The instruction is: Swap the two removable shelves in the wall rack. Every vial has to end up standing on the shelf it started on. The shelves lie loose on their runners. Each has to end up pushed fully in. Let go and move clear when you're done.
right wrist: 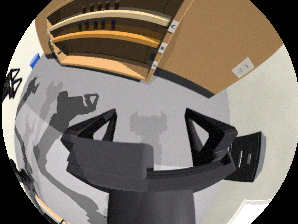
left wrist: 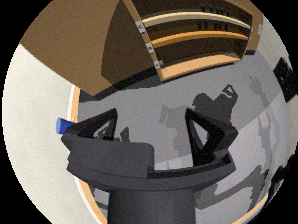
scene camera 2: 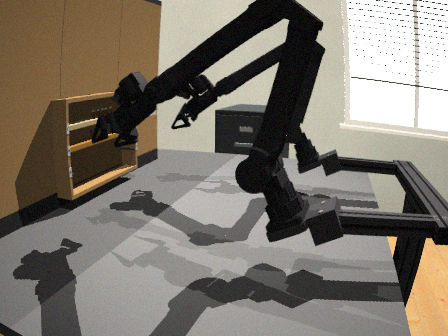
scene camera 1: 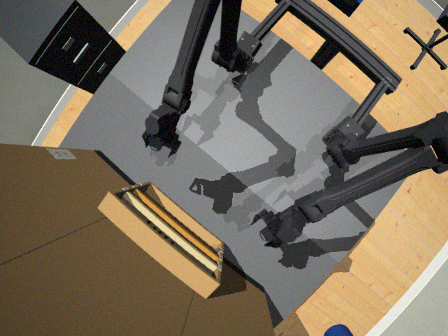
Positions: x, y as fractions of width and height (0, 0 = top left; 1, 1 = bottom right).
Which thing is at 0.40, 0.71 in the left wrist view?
My left gripper.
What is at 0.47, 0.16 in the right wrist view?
An orange shelf.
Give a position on a wall rack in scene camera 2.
At 0.14, 0.35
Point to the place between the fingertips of my left gripper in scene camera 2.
At 0.23, 0.43
